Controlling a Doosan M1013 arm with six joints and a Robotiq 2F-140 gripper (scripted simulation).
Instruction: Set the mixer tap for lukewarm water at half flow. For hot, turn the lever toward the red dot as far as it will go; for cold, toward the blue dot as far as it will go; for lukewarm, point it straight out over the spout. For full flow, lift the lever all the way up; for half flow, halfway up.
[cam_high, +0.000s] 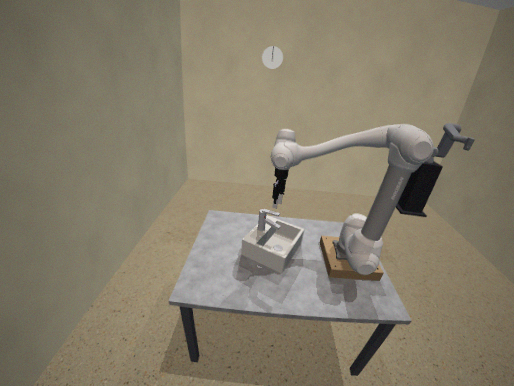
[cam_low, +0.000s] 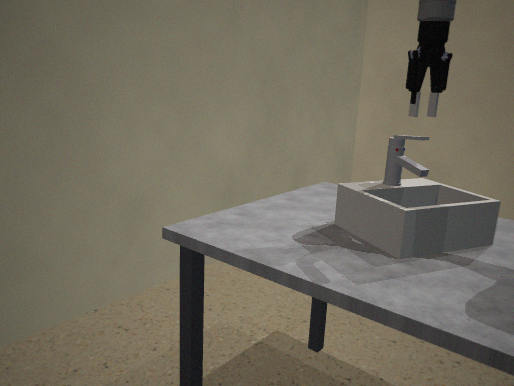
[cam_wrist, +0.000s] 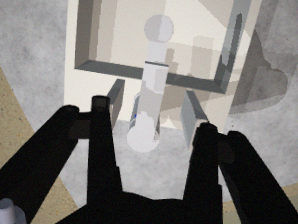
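My hand is 90 mm above the lever, 30 mm short of it and 10 mm to the left of it. Round my hand: grey mixer tap 140 mm below, 60 mm ahead, 20 mm to the right; white basin 330 mm below, 30 mm behind, 10 mm to the left.
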